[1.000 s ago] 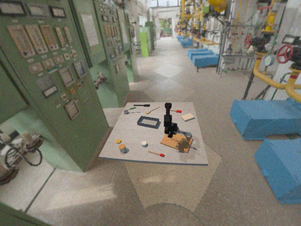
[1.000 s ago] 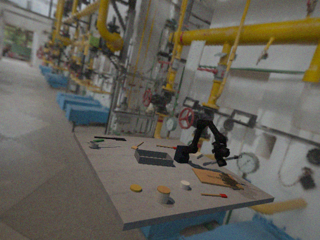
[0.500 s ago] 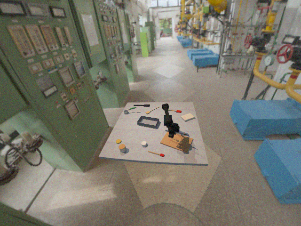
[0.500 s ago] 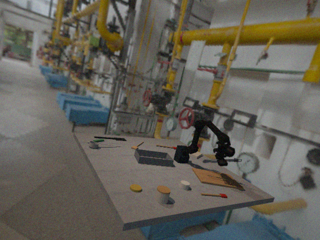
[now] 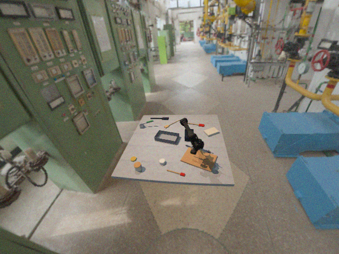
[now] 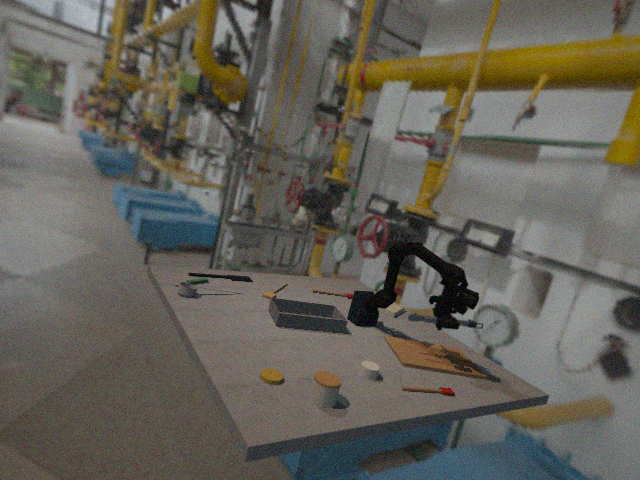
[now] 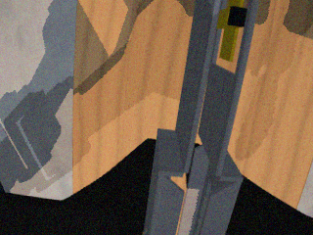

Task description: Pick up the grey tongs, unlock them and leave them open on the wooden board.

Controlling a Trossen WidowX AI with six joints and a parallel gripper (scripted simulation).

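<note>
Right now the wooden board is 2 cm behind my gripper tip and 13 cm below it. The rest, counted from my gripper tip: red-tipped stick 17 cm ahead, 24 cm to the left, 13 cm below; then white cylinder 38 cm ahead, 13 cm to the left, 12 cm below; then yellow lock piece 4 cm behind, 3 cm to the left, 4 cm above.
</note>
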